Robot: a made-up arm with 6 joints. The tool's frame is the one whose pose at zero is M. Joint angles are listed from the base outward.
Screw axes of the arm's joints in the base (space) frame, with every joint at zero. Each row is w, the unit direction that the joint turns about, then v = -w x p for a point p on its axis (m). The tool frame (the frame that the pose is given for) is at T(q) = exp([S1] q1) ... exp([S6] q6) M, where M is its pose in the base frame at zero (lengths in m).
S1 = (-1, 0, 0, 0.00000, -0.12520, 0.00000)
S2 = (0, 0, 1, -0.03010, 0.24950, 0.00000)
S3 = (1, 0, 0, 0.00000, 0.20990, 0.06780)
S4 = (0, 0, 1, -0.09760, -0.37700, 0.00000)
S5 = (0, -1, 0, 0.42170, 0.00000, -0.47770)
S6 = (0, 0, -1, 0.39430, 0.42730, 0.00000)
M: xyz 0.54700 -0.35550 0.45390 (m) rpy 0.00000 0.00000 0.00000 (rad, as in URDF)
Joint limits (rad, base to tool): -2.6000..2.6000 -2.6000..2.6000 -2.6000..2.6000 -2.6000..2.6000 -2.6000..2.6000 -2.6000..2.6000
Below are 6 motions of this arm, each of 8 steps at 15 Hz.
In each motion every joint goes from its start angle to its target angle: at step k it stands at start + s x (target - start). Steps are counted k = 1, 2, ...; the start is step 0. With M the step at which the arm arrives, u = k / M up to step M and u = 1 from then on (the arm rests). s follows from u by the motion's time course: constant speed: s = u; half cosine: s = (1 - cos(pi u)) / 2; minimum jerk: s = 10 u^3 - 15 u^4 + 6 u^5.
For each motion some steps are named. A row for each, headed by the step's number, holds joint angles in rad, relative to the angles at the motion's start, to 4 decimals.
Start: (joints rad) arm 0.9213 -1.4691 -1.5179 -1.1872 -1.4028 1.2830
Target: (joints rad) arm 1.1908 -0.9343 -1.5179 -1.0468 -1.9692 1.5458
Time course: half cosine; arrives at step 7
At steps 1, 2, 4, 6, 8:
1: 0.0133 0.0265 0.0000 0.0070 -0.0280 0.0130
2: 0.0507 0.1007 0.0000 0.0264 -0.1066 0.0495
4: 0.1647 0.3269 0.0000 0.0858 -0.3462 0.1606
6: 0.2562 0.5083 0.0000 0.1334 -0.5384 0.2498
8: 0.2695 0.5348 0.0000 0.1404 -0.5664 0.2628

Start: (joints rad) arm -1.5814 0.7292 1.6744 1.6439 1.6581 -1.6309
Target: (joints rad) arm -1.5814 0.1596 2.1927 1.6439 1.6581 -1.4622
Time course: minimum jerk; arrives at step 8
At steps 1, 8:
1: 0.0000 -0.0091 0.0083 0.0000 0.0000 0.0027
8: 0.0000 -0.5696 0.5183 0.0000 0.0000 0.1687

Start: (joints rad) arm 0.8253 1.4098 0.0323 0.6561 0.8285 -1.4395
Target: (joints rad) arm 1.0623 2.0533 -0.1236 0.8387 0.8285 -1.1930
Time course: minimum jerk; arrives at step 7
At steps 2, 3, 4, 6, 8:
2: 0.0343 0.0931 -0.0226 0.0264 0.0000 0.0357
3: 0.0872 0.2367 -0.0574 0.0672 0.0000 0.0907
4: 0.1498 0.4068 -0.0985 0.1154 0.0000 0.1558
6: 0.2315 0.6285 -0.1523 0.1784 0.0000 0.2408
8: 0.2370 0.6435 -0.1559 0.1826 0.0000 0.2465

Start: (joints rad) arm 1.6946 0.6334 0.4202 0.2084 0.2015 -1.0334
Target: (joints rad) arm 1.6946 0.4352 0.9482 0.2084 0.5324 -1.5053
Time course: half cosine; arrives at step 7
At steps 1, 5, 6, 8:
1: 0.0000 -0.0098 0.0261 0.0000 0.0164 -0.0234
5: 0.0000 -0.1609 0.4286 0.0000 0.2686 -0.3831
6: 0.0000 -0.1884 0.5019 0.0000 0.3145 -0.4485
8: 0.0000 -0.1982 0.5280 0.0000 0.3309 -0.4719

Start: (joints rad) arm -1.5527 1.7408 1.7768 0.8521 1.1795 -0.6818
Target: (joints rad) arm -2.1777 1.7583 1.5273 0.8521 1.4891 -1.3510
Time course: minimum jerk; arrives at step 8
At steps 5, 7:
5: -0.4530 0.0127 -0.1808 0.0000 0.2244 -0.4850
7: -0.6150 0.0172 -0.2455 0.0000 0.3046 -0.6585

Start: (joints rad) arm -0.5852 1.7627 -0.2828 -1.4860 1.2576 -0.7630
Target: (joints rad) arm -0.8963 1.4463 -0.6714 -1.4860 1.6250 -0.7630
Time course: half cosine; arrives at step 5
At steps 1, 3, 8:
1: -0.0297 -0.0302 -0.0371 0.0000 0.0351 0.0000
3: -0.2036 -0.2071 -0.2543 0.0000 0.2405 0.0000
8: -0.3111 -0.3164 -0.3886 0.0000 0.3674 0.0000

